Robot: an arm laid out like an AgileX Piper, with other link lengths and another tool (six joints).
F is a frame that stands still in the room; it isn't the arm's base.
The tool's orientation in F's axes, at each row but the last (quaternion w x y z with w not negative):
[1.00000, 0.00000, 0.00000, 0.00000]
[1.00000, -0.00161, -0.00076, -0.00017]
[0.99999, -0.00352, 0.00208, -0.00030]
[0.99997, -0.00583, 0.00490, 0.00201]
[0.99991, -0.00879, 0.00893, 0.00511]
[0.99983, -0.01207, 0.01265, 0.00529]
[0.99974, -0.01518, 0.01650, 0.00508]
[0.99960, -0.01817, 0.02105, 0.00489]
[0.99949, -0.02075, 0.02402, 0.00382]
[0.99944, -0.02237, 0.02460, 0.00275]
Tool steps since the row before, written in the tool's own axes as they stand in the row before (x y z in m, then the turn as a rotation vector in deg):
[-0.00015, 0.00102, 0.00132, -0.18, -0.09, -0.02]
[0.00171, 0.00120, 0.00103, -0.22, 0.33, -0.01]
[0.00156, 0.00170, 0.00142, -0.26, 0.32, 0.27]
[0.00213, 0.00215, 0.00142, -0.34, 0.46, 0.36]
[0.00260, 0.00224, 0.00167, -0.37, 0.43, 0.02]
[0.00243, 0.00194, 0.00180, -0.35, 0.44, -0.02]
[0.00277, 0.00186, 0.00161, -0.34, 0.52, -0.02]
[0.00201, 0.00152, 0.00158, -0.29, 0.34, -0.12]
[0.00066, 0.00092, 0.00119, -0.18, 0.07, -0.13]
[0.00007, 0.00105, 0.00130, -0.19, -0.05, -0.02]
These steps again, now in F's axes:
[-0.00015, 0.00102, 0.00132, -0.18, -0.09, -0.02]
[0.00171, 0.00120, 0.00103, -0.22, 0.33, -0.01]
[0.00157, 0.00171, 0.00140, -0.26, 0.32, 0.27]
[0.00213, 0.00217, 0.00137, -0.34, 0.46, 0.36]
[0.00261, 0.00230, 0.00158, -0.37, 0.43, 0.02]
[0.00245, 0.00201, 0.00169, -0.36, 0.44, -0.02]
[0.00280, 0.00193, 0.00146, -0.35, 0.52, -0.02]
[0.00206, 0.00159, 0.00144, -0.30, 0.33, -0.12]
[0.00071, 0.00097, 0.00112, -0.19, 0.06, -0.12]
[0.00013, 0.00111, 0.00125, -0.19, -0.05, -0.01]

